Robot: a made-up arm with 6 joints.
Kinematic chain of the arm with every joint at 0, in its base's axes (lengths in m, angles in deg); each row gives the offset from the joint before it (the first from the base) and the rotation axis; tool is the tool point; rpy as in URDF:
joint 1: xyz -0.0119 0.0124 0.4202 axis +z
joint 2: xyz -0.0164 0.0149 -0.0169 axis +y
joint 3: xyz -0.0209 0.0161 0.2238 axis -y
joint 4: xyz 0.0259 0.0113 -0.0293 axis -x
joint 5: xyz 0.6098 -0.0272 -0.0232 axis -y
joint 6: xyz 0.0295 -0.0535 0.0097 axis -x
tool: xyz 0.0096 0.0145 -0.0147 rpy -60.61 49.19 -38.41
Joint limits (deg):
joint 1: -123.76..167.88
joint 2: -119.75..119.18
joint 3: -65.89..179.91
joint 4: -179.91..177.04
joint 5: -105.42..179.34
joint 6: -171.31..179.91
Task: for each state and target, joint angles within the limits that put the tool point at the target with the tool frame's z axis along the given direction. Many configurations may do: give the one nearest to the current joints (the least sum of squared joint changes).
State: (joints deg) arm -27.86 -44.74 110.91 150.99 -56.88 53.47
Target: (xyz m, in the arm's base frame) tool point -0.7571 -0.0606 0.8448 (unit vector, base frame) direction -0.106 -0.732 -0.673
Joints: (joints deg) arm 14.15 -35.76 114.05 165.19 -77.39 66.12
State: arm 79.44 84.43 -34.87 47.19 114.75 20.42
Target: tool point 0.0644 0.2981 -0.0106 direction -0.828 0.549 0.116
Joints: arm 77.79 34.23 -39.99 34.31 95.38 42.10
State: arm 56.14 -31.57 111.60 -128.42 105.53 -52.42
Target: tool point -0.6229 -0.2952 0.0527 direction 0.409 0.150 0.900
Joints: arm 34.49 -70.32 158.32 -141.44 130.08 -63.87
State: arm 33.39 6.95 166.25 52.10 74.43 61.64
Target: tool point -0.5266 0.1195 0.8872 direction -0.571 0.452 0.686
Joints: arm -6.80 30.66 179.91 88.42 52.71 94.72
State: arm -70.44 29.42 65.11 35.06 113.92 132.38
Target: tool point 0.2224 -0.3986 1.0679 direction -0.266 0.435 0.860
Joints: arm -53.79 24.14 71.26 12.96 105.52 143.61
